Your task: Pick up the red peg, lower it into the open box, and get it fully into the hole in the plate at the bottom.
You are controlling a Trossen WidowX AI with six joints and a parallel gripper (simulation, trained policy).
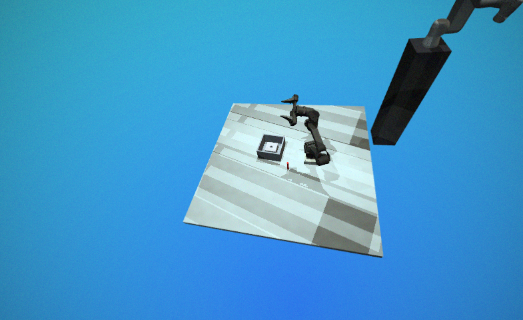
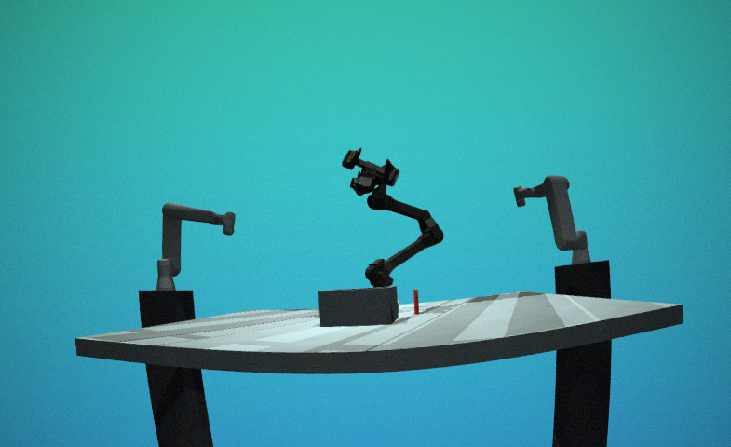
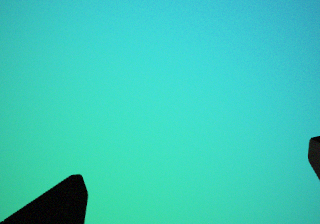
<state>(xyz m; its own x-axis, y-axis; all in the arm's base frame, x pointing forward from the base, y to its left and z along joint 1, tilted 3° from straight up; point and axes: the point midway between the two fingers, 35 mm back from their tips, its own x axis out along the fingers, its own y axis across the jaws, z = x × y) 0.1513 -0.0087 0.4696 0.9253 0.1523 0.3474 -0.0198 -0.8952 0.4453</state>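
The red peg is 4 cm behind my gripper tip, 10 cm to the left of it and 47 cm below it. Also, from my gripper tip: plate 11 cm ahead, 6 cm to the right, 47 cm below; box 11 cm ahead, 6 cm to the right, 49 cm below.
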